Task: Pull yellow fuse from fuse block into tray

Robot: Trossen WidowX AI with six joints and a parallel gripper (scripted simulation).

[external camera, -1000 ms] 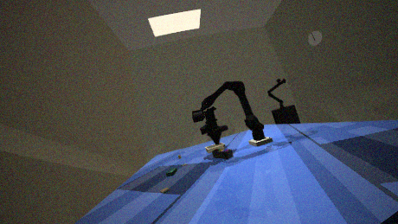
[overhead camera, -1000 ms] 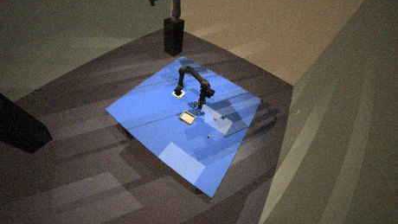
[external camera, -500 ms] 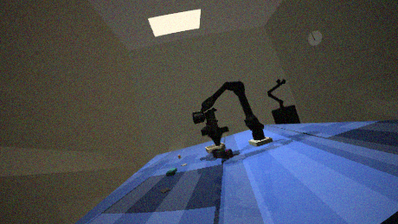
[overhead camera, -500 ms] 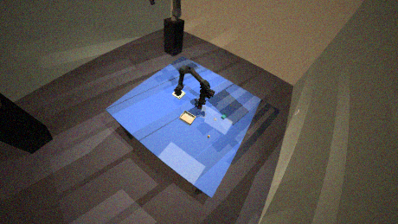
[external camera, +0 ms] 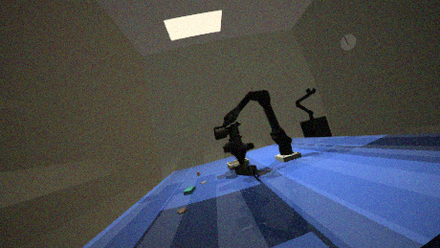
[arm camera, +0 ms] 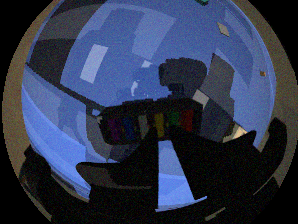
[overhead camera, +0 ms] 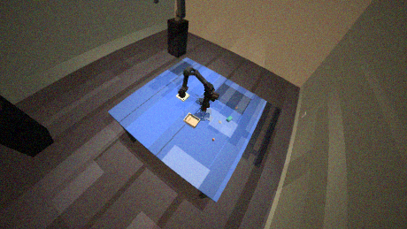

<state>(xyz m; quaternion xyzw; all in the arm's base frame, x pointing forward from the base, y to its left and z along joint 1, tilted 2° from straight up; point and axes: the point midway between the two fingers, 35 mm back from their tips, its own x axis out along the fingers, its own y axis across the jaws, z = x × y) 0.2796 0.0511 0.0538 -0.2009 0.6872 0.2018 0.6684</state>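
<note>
Right now the yellow fuse is 3 cm below my gripper tip. Also, from my gripper tip: tray 22 cm to the right, 5 cm below; red fuse 3 cm to the right, 3 cm below, 2 cm ahead.
</note>
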